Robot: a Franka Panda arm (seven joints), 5 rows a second.
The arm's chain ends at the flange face. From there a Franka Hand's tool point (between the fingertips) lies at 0.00 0.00 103.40 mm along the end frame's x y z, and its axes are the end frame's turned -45 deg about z.
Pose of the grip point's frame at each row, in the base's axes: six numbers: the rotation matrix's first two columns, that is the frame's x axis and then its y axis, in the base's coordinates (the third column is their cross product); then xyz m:
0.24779 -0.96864 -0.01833 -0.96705 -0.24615 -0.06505 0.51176 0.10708 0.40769
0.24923 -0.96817 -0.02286 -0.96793 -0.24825 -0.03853 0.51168 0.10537 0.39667
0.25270 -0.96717 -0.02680 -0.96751 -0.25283 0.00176 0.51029 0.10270 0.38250
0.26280 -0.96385 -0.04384 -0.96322 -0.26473 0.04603 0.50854 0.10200 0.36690
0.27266 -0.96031 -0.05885 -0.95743 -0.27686 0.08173 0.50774 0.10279 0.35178
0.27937 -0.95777 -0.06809 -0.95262 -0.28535 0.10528 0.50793 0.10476 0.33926
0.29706 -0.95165 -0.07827 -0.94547 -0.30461 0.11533 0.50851 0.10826 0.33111
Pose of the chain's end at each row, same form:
-0.50859 -0.85899 -0.05896 -0.85902 0.51088 -0.03304 0.50571 0.10358 0.51085
-0.50820 -0.86014 -0.04341 -0.86066 0.50906 -0.01108 0.50841 0.10209 0.49997
-0.50545 -0.86267 -0.01771 -0.86282 0.50511 0.02019 0.51117 0.10006 0.48586
-0.49527 -0.86874 0.00155 -0.86693 0.49435 0.06355 0.51433 0.09888 0.47009
-0.48421 -0.87481 0.01618 -0.86980 0.48327 0.09941 0.51754 0.09927 0.45465
-0.47606 -0.87902 0.02630 -0.87115 0.47547 0.12259 0.52037 0.10109 0.44184
-0.45850 -0.88831 0.02621 -0.87860 0.45753 0.13690 0.52232 0.10415 0.43350

